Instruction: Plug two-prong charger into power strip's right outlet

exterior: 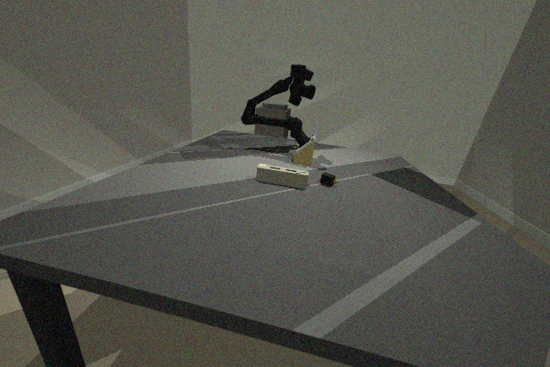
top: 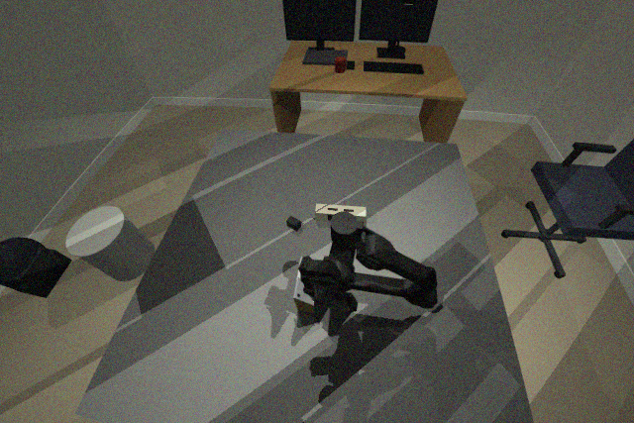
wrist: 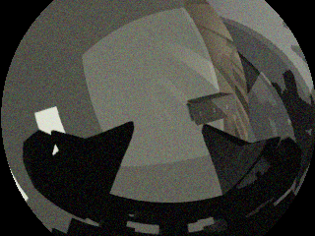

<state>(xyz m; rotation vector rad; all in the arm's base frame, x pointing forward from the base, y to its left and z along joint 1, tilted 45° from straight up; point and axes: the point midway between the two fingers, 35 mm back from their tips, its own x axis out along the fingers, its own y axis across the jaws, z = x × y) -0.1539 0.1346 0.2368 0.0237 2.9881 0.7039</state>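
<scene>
Now: the charger 43 cm ahead of my gripper tip, 35 cm below it and 22 cm to the left of it.
</scene>
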